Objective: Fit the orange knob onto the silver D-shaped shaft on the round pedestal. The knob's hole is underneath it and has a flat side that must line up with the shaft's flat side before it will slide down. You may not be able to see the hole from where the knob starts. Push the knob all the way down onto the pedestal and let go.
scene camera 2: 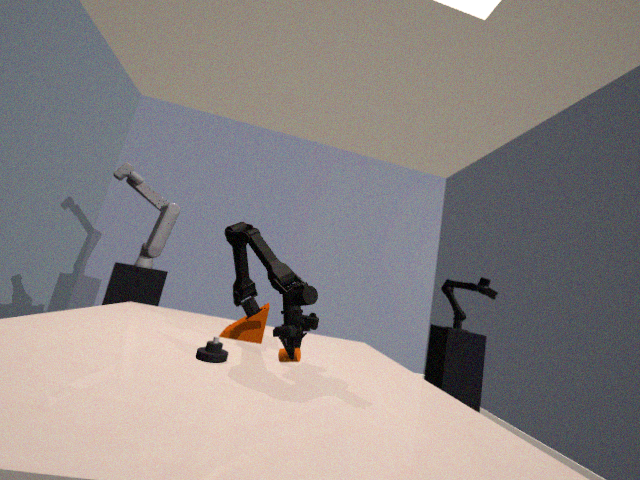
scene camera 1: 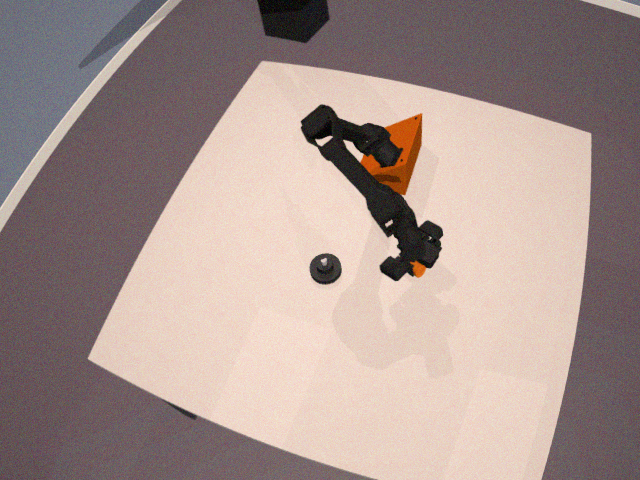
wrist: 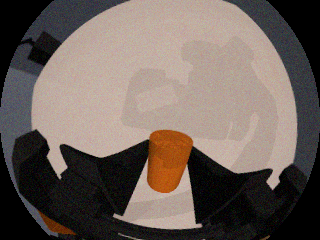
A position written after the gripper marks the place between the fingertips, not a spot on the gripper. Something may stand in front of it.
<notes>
In view: the gripper point(scene camera 1: 417, 270) and an orange knob point(wrist: 168, 151).
The gripper also shows in scene camera 2 point(scene camera 2: 294, 358) and in the wrist view point(wrist: 169, 146).
</notes>
